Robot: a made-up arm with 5 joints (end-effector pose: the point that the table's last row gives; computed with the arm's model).
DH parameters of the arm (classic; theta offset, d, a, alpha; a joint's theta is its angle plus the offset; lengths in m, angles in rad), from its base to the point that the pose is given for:
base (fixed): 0.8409 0 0.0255 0
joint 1: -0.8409 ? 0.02 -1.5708
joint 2: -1.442 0 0.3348 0
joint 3: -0.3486 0 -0.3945 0
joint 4: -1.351 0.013 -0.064 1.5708
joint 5: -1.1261 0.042 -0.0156 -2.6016
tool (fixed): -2.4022 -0.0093 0 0
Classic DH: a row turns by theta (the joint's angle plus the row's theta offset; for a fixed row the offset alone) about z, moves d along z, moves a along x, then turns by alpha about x.
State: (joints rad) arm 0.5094 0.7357 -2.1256 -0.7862 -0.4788
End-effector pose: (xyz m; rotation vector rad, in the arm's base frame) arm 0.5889 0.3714 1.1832 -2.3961 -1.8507 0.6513
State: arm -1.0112 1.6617 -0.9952 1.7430 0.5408
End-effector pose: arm 0.0764 -0.0426 0.4212 1.8547 1.0048 0.6951
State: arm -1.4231 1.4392 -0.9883 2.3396 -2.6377
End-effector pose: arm 0.0544 -0.1793 0.5132 0.3774 -2.6842 0.0241
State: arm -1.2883 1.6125 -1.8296 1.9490 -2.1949
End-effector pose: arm 0.1595 -0.4185 0.4126 0.5105 -2.0116 1.4340
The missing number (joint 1, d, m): 0.866
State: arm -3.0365 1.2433 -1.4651 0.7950 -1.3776
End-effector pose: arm -0.5127 -0.0631 0.5040 -0.4147 -0.2433 0.0802
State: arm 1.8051 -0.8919 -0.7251 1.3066 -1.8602
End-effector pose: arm -0.0563 0.2395 1.1791 0.0129 0.6678 -0.6419
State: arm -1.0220 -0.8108 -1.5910 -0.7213 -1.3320
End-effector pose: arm 0.0141 0.0747 1.5192 2.2499 -1.3394 0.1226
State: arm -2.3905 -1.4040 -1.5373 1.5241 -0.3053
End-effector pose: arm 0.2171 0.1678 1.4204 -1.4403 1.3253 -0.2017
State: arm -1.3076 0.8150 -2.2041 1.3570 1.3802
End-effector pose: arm 0.2203 -0.7183 1.0300 -0.2517 0.4869 -0.8107
